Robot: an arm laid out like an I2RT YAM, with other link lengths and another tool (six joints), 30 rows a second.
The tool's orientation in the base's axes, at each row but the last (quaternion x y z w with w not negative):
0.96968, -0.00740, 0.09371, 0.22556
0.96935, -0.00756, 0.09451, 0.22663
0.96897, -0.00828, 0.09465, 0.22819
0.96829, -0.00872, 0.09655, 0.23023
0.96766, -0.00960, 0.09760, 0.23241
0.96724, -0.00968, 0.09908, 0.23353
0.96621, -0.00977, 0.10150, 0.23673
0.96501, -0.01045, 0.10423, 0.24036
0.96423, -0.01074, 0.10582, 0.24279
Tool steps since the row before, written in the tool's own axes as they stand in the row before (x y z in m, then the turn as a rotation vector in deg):
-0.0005, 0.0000, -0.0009, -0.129, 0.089, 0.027
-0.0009, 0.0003, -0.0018, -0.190, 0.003, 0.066
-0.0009, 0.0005, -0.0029, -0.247, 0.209, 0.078
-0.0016, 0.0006, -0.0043, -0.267, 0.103, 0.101
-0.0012, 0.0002, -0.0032, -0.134, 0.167, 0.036
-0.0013, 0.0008, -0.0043, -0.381, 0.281, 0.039
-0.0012, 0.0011, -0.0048, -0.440, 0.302, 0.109
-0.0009, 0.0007, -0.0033, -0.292, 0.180, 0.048
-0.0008, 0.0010, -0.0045, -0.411, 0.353, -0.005
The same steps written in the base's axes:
-0.0007, 0.0004, 0.0007, -0.127, -0.095, -0.009
-0.0012, 0.0005, 0.0015, -0.175, -0.037, -0.092
-0.0014, 0.0008, 0.0026, -0.241, -0.229, -0.023
-0.0024, 0.0013, 0.0037, -0.250, -0.145, -0.094
-0.0018, 0.0012, 0.0027, -0.135, -0.169, 0.017
-0.0021, 0.0012, 0.0039, -0.384, -0.278, 0.018
-0.0022, 0.0012, 0.0044, -0.430, -0.331, -0.045
-0.0016, 0.0009, 0.0030, -0.289, -0.190, -0.019
-0.0017, 0.0012, 0.0042, -0.428, -0.322, 0.083

